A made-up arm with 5 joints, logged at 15 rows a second.
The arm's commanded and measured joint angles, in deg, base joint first. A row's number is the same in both.
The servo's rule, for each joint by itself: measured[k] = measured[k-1] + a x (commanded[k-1-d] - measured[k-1]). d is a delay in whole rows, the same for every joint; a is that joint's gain. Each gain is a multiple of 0.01, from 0.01 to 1. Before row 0 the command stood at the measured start. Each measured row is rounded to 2 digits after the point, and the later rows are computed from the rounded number. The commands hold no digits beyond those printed.
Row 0, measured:
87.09 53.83 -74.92 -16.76 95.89
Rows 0 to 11, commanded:
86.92 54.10 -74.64 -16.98 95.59
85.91 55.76 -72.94 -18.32 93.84
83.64 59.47 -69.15 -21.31 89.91
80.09 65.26 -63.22 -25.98 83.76
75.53 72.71 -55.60 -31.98 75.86
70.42 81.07 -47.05 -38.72 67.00
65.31 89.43 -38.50 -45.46 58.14
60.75 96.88 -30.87 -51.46 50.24
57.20 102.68 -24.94 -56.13 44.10
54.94 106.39 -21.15 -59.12 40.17
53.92 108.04 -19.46 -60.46 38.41
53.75 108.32 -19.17 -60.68 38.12
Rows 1 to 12, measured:
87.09 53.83 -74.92 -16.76 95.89
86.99 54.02 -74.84 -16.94 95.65
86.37 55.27 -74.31 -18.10 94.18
84.81 58.29 -72.87 -20.80 90.72
82.12 63.31 -70.17 -25.15 85.08
78.36 70.08 -66.09 -30.89 77.61
73.83 77.99 -60.76 -37.47 69.02
68.97 86.23 -54.53 -44.18 60.21
64.28 93.90 -47.91 -50.30 52.13
60.24 100.22 -41.48 -55.20 45.63
57.22 104.66 -35.79 -58.49 41.21
55.34 107.09 -31.22 -60.14 38.94
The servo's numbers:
d 1
a 0.57 0.72 0.28 0.84 0.81

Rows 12 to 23, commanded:
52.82 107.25 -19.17 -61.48 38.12
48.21 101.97 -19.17 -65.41 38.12
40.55 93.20 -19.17 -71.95 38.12
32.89 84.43 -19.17 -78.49 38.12
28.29 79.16 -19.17 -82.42 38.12
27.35 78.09 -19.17 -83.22 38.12
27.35 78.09 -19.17 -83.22 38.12
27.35 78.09 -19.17 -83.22 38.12
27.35 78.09 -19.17 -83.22 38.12
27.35 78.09 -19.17 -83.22 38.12
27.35 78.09 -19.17 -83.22 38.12
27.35 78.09 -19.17 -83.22 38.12
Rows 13 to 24, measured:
54.43 107.98 -27.85 -60.59 38.28
53.51 107.45 -25.42 -61.34 38.15
50.49 103.50 -23.67 -64.76 38.13
44.82 96.08 -22.41 -70.80 38.12
38.02 87.69 -21.50 -77.26 38.12
32.47 81.55 -20.85 -81.59 38.12
29.55 79.06 -20.38 -82.96 38.12
28.30 78.36 -20.04 -83.18 38.12
27.76 78.17 -19.80 -83.21 38.12
27.53 78.11 -19.62 -83.22 38.12
27.43 78.10 -19.49 -83.22 38.12
27.38 78.09 -19.40 -83.22 38.12

